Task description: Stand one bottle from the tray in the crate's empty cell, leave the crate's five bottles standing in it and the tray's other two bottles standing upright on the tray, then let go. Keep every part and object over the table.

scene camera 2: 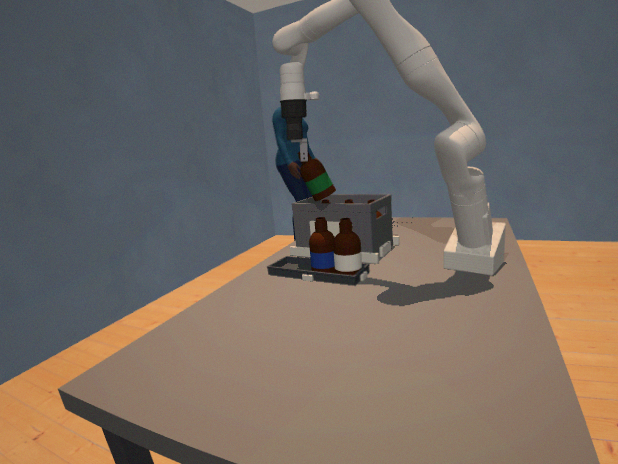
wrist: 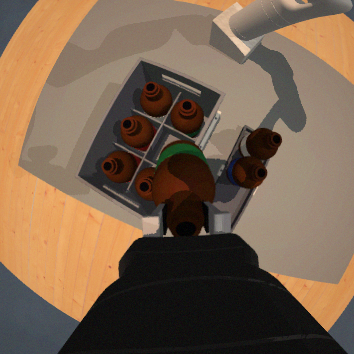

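Seen in the pictures: gripper, between the fingertips: (scene camera 2: 304,160) (wrist: 184,213); arm's base, origin of its link: (scene camera 2: 474,237) (wrist: 241,26).
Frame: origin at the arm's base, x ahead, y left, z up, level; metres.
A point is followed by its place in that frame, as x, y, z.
Note:
My gripper (scene camera 2: 304,152) @[0.478, 0.096, 0.231] (wrist: 184,213) @[0.478, 0.096, 0.231] is shut on the neck of the green-banded brown bottle (scene camera 2: 318,180) @[0.428, 0.104, 0.171] (wrist: 184,180) @[0.451, 0.079, 0.233]. The bottle hangs tilted, its base towards the right in the scene view, at about the height of the grey crate's rim (scene camera 2: 332,206) @[0.407, 0.071, 0.086] (wrist: 109,111) @[0.422, -0.107, 0.090]. In the wrist view it hides part of the crate's near side and most of the empty cell (wrist: 172,142). The crate's five bottles stand in the other cells. The blue-banded bottle (scene camera 2: 322,250) @[0.351, 0.230, -0.002] (wrist: 248,172) @[0.380, 0.184, 0.054] and the white-banded bottle (scene camera 2: 347,250) @[0.277, 0.225, 0.004] (wrist: 262,144) @[0.311, 0.184, 0.045] stand upright on the dark tray (scene camera 2: 285,272) @[0.461, 0.262, -0.068] (wrist: 243,212) @[0.457, 0.261, -0.055].
The crate stands on the table (scene camera 2: 310,360) @[0.161, 0.579, -0.081] (wrist: 295,210) @[0.365, 0.427, -0.081] behind the tray, in a pale low frame (scene camera 2: 370,257) @[0.286, 0.075, -0.063] (wrist: 212,131) @[0.326, 0.077, -0.051]. The arm's white base (scene camera 2: 472,257) @[-0.006, 0.060, -0.039] (wrist: 227,42) @[0.068, -0.011, -0.024] is at the right. A person (scene camera 2: 282,135) stands beyond the table, behind the gripper in the scene view.

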